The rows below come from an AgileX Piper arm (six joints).
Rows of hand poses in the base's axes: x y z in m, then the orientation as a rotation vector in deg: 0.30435, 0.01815, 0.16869, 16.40, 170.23, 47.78; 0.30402, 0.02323, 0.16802, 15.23, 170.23, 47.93; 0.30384, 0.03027, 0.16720, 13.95, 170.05, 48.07; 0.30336, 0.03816, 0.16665, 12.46, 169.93, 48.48; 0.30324, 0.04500, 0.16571, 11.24, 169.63, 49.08; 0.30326, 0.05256, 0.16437, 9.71, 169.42, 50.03; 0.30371, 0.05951, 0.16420, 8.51, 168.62, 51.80; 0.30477, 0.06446, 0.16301, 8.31, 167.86, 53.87; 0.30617, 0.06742, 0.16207, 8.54, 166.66, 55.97; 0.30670, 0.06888, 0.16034, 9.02, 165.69, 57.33; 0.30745, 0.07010, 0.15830, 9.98, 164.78, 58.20; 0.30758, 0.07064, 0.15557, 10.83, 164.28, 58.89; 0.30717, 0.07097, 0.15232, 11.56, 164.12, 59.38; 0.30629, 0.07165, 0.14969, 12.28, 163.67, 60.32
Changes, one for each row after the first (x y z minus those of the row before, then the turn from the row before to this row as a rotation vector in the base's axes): -0.00033, 0.00508, -0.00067, 0.07, -0.27, 0.71; -0.00018, 0.00704, -0.00082, 0.08, -0.46, 0.72; -0.00048, 0.00789, -0.00055, 0.24, -0.39, 0.89; -0.00012, 0.00684, -0.00094, 0.39, -0.44, 0.70; 0.00002, 0.00756, -0.00134, 0.60, -0.34, 0.95; 0.00045, 0.00695, -0.00017, 1.21, -0.60, 0.66; 0.00106, 0.00495, -0.00119, 1.42, -0.22, 0.11; 0.00140, 0.00296, -0.00094, 1.52, -0.48, -0.28; 0.00053, 0.00146, -0.00173, 1.03, -0.39, -0.44; 0.00075, 0.00122, -0.00204, 0.73, -0.32, -0.77; 0.00013, 0.00054, -0.00273, 0.55, -0.03, -0.58; -0.00041, 0.00033, -0.00325, 0.36, 0.19, -0.42; -0.00088, 0.00068, -0.00263, 0.69, 0.06, -0.45
